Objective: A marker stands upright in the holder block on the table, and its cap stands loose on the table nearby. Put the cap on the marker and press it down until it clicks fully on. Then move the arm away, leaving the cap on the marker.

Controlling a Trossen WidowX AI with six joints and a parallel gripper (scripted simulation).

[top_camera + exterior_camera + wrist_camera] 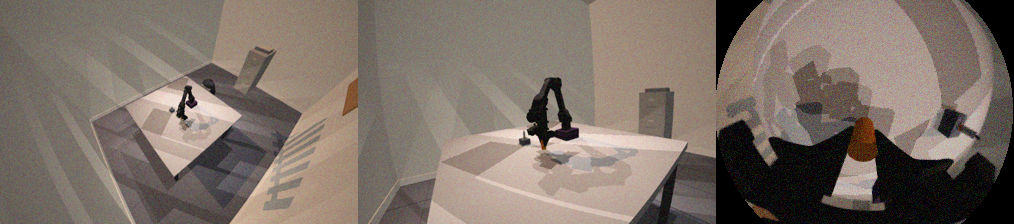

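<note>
My gripper tip is 20 mm short of the dark holder block, 220 mm to the left of it and 20 mm above it. From my gripper tip the other things lie so: orange cap 10 mm above.
</note>
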